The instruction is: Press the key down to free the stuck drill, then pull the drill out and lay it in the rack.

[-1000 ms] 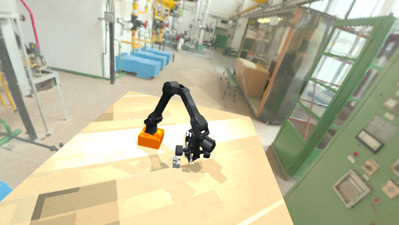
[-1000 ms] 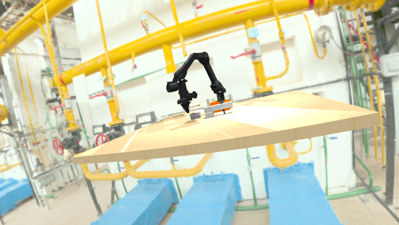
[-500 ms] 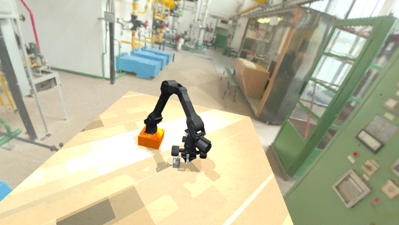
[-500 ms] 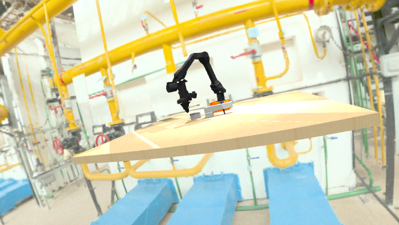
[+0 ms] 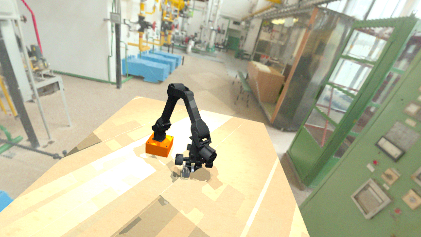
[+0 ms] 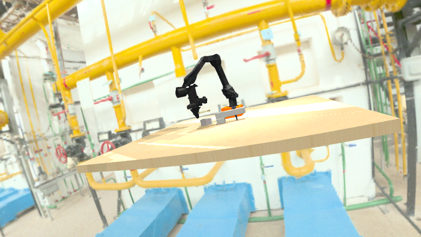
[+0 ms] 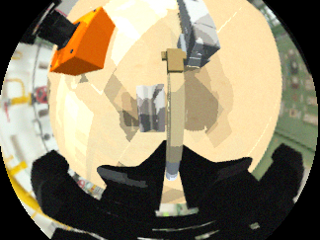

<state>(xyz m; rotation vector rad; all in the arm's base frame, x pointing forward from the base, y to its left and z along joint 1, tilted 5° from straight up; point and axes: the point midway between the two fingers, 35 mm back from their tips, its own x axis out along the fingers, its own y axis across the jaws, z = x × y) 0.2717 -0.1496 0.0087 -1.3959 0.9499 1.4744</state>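
The pale drill lies 10 mm behind my gripper tip, 40 mm to the left of it and 30 mm above it. From my gripper tip the other things lie so: grey rack: 40 mm behind, 30 mm to the left, 40 mm below.
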